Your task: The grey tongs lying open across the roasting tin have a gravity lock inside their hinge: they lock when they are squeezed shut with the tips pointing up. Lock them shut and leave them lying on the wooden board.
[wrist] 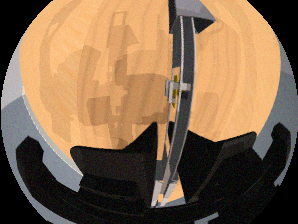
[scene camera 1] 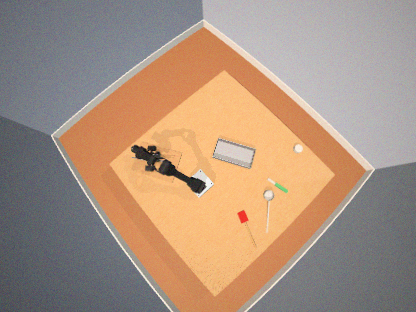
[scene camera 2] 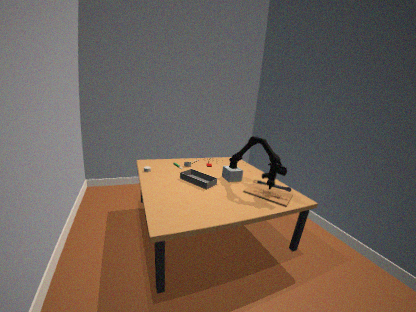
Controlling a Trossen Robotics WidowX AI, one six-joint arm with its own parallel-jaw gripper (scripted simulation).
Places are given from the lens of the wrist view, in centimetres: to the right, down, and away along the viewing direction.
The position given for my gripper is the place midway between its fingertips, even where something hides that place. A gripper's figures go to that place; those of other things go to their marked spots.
my gripper [wrist: 162,125]: 1, 1, 10
wooden board [wrist: 126,59]: -3, -6, 10
